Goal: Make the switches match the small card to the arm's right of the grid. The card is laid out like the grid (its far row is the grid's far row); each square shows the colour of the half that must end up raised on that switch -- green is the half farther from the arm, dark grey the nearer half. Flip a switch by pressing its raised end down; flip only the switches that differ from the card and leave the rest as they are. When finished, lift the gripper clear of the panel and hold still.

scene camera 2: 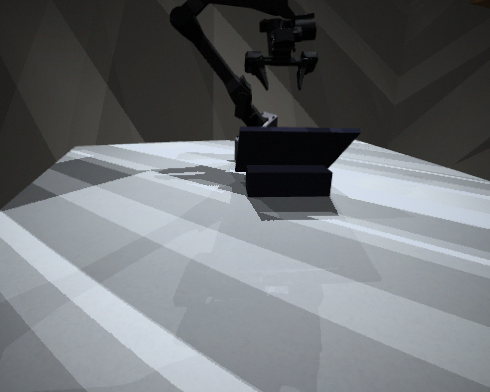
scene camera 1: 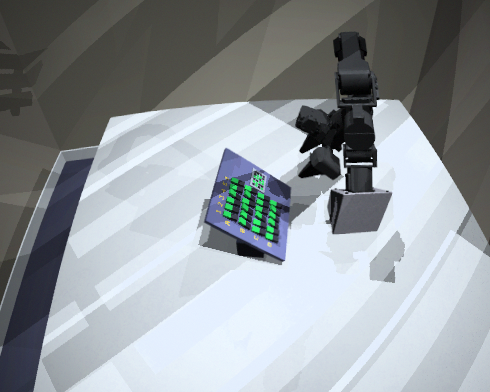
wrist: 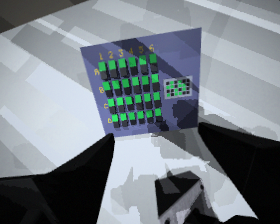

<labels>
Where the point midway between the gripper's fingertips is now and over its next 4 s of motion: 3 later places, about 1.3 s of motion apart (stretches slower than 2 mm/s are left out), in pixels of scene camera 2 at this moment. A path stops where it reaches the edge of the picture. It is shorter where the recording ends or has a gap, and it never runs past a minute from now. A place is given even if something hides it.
My gripper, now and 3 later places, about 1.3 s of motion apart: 283, 89; 321, 125; 321, 135; 320, 133
</labels>
